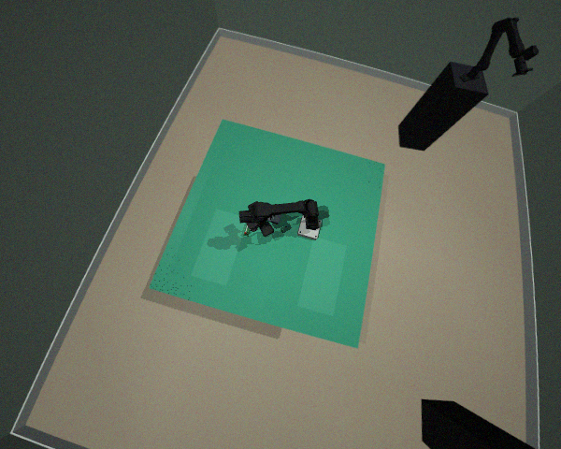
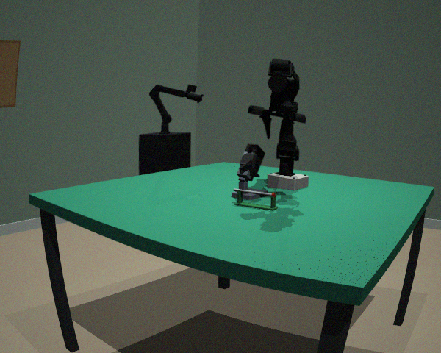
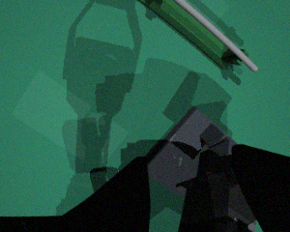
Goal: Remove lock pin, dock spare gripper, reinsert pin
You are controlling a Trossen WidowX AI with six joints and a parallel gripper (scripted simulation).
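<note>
Right now my gripper tip is 9 cm short of the green cradle, 2 cm to the left of it and 18 cm above it. From my gripper tip the other things lie so: mount: 4 cm behind, 11 cm to the right, 15 cm below; then spare gripper: 6 cm behind, 11 cm to the right, 9 cm below.
</note>
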